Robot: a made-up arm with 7 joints.
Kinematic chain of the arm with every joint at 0, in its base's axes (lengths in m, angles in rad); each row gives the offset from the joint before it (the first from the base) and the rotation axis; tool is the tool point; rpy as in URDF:
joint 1: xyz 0 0 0.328 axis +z
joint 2: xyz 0 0 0 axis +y
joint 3: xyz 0 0 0.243 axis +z
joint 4: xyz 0.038 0 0 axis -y
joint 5: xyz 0.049 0 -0.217 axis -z
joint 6: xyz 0 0 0 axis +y
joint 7: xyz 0.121 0 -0.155 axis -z
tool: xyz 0 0 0 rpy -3.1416 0 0
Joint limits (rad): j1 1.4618..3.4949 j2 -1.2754..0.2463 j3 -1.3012..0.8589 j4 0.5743..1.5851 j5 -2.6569..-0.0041 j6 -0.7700..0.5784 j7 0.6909..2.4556
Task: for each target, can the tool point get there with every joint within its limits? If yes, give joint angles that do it. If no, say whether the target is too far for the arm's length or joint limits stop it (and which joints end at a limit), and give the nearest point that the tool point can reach.
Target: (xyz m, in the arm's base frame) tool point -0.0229 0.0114 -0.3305
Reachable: no: joint limits stop it (at a limit: joint 2, joint 4, joint 5) | nearest point -0.1639 0.0816 0.1762 | short by 0.531 m
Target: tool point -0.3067 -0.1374 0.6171
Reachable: yes | joints 2.8922 -0.4726 0.2513 0.9986 -1.0633 -0.0412 2.2444
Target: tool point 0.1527 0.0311 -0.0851
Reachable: no: joint limits stop it (at a limit: joint 1, joint 2, joint 4, joint 5) | nearest point 0.1673 0.1059 0.1910 | short by 0.286 m
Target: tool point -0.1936 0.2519 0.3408
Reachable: yes | joints 1.9327 0.0466 -0.2678 0.7414 -1.7191 -0.3881 1.2810
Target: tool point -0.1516 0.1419 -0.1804
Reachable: no: joint limits stop it (at a limit: joint 2, joint 4, joint 5) | nearest point -0.1604 0.1501 0.1701 | short by 0.351 m
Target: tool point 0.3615 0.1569 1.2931
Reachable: no: too far | nearest point 0.2033 0.0882 0.8707 | short by 0.456 m
